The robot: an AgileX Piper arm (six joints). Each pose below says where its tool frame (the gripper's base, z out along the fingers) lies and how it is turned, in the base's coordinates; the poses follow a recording.
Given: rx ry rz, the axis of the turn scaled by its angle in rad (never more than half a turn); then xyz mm.
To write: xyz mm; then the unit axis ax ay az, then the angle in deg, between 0 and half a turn. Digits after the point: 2 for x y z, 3 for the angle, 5 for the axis.
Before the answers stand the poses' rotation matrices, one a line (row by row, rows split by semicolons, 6 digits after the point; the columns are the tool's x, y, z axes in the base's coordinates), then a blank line. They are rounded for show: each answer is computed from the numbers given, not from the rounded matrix.
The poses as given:
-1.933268, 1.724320, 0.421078, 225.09, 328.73, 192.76
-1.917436, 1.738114, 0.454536, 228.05, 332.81, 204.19
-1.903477, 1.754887, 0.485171, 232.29, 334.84, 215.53
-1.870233, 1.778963, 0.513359, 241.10, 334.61, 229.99
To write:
0.145005 -0.983964 0.103865; -0.825341 -0.062393 0.561176; -0.545697 -0.167098 -0.821154
0.125429 -0.988095 0.089078; -0.817991 -0.052192 0.572859; -0.561390 -0.144718 -0.814799
0.104650 -0.991724 0.074376; -0.812680 -0.042170 0.581183; -0.573236 -0.121264 -0.810367
0.072993 -0.994852 0.070295; -0.804447 -0.017068 0.593779; -0.589522 -0.099890 -0.801552

225.09, 328.73, 192.76, -0.73662, 0.65700, 0.16044, 150.374
228.05, 332.81, 204.19, -0.72973, 0.66149, 0.17299, 150.550
232.29, 334.84, 215.53, -0.72264, 0.66623, 0.18419, 150.920
241.10, 334.61, 229.99, -0.71065, 0.67597, 0.19507, 150.787

